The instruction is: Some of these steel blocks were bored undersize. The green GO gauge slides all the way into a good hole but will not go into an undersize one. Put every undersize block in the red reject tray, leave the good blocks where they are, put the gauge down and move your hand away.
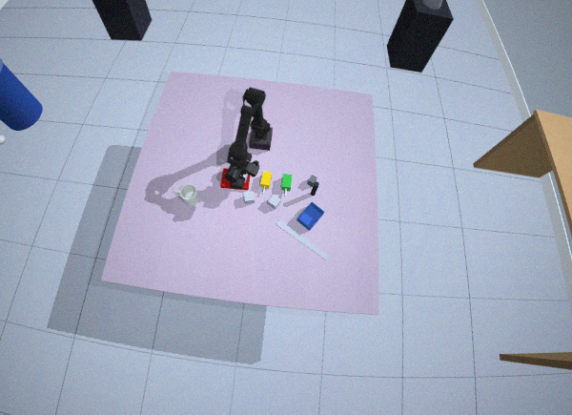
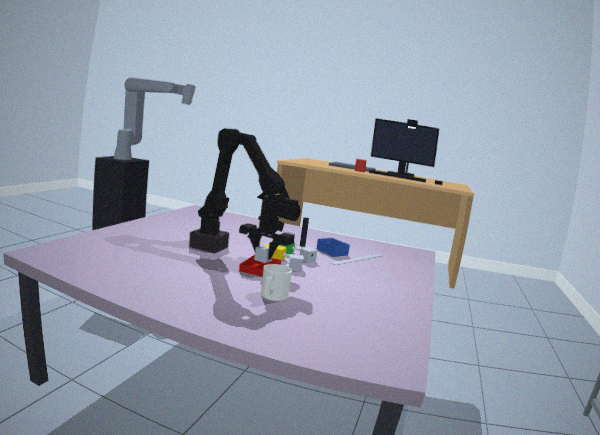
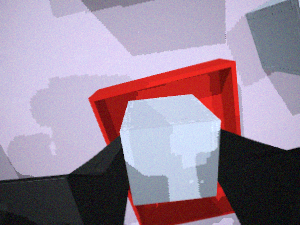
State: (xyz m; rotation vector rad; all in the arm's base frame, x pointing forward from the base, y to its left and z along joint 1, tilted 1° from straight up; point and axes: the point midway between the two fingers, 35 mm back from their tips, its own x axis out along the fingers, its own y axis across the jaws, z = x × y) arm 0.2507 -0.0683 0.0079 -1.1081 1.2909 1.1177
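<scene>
Right now my gripper tip is 1 cm below the steel block. Round my gripper tip: red reject tray (1 cm ahead, 3 cm to the right, 2 cm below); yellow gauge (3 cm ahead, 12 cm to the left, 1 cm below); green GO gauge (3 cm ahead, 23 cm to the left, 1 cm below).
</scene>
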